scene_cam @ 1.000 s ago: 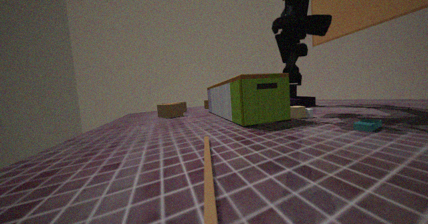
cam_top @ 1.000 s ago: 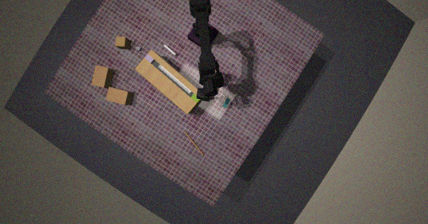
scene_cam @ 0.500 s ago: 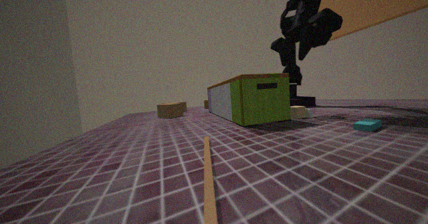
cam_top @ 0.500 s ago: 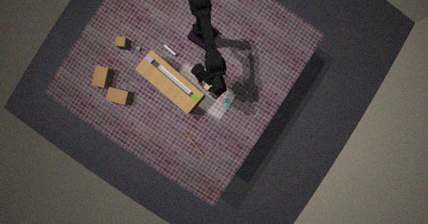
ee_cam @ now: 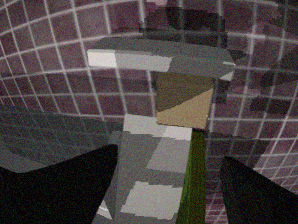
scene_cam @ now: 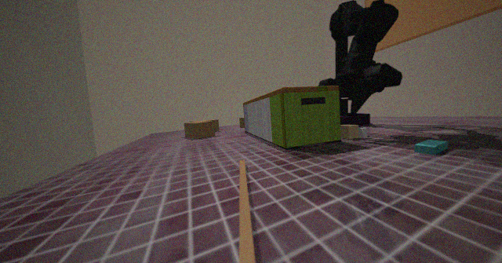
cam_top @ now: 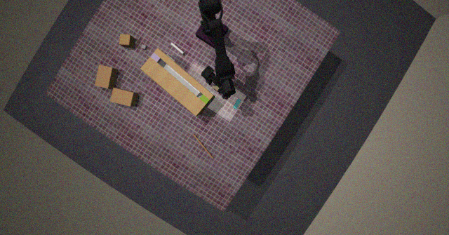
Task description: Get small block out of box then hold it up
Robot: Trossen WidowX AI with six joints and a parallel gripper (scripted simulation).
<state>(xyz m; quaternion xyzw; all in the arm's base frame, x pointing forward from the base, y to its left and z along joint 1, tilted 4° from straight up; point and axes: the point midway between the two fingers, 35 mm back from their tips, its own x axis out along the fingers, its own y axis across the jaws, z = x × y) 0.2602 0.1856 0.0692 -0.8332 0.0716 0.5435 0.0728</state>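
Right now the tan block is 10 mm behind my gripper tip, 10 mm to the left of it and 50 mm below it. Also, from my gripper tip: long box (40 mm ahead, 170 mm to the right); thin wooden stick (330 mm ahead, 100 mm to the left, 60 mm below).
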